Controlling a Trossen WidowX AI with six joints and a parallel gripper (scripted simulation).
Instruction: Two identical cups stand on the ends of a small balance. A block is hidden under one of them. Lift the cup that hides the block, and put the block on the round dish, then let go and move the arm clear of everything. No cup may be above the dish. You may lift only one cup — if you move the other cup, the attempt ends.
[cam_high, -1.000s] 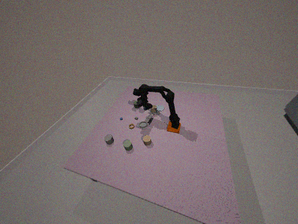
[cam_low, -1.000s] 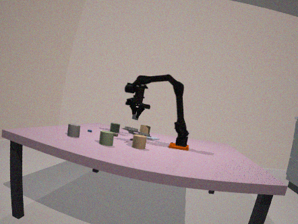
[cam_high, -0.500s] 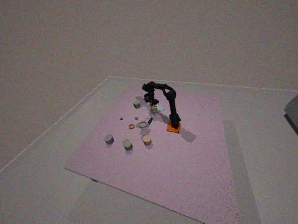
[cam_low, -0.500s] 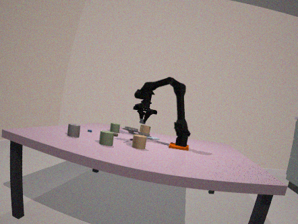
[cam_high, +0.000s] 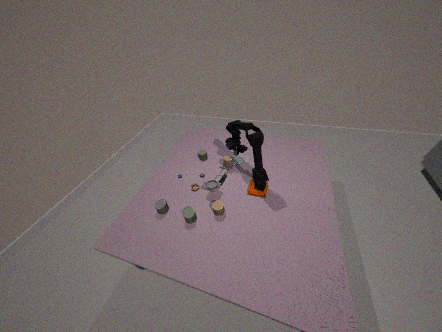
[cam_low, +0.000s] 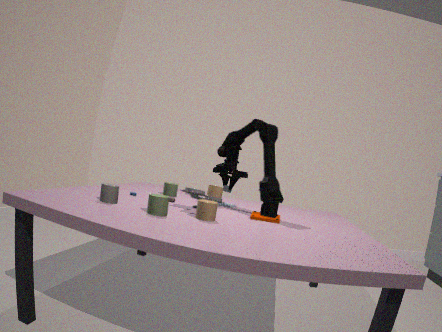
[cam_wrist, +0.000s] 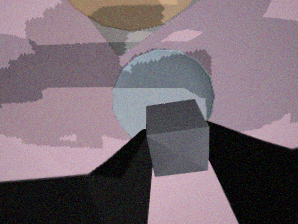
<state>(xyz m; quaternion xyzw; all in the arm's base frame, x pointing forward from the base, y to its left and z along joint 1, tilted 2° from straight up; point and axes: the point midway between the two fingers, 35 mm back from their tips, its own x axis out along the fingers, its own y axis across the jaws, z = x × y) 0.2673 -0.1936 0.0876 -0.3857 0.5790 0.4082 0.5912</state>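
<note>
The round pale blue dish lies 80 mm below my gripper tip and 10 mm behind it. From my gripper tip the other things lie so: balance 230 mm to the left, 40 mm below, 20 mm ahead; then small blue piece 340 mm to the left, 320 mm ahead, 70 mm below; then grey block right at my gripper tip.
</note>
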